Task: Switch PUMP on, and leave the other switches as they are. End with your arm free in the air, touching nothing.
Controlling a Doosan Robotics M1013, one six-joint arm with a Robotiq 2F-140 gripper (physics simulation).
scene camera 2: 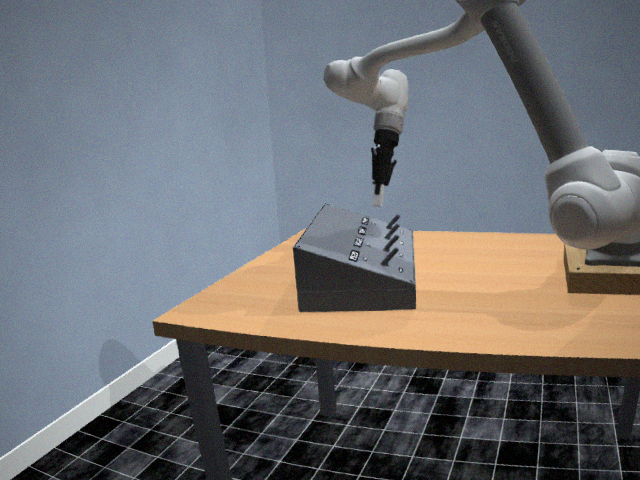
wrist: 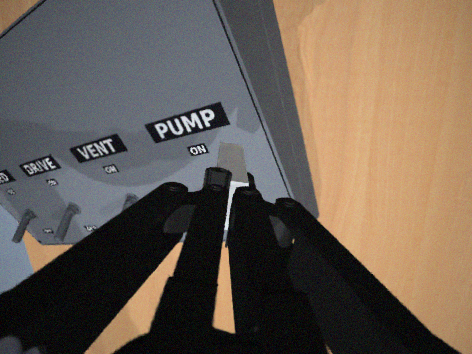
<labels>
gripper: scene camera 2; wrist
same spot on gripper: (wrist: 315, 288) = (scene camera 2: 388, 171)
</labels>
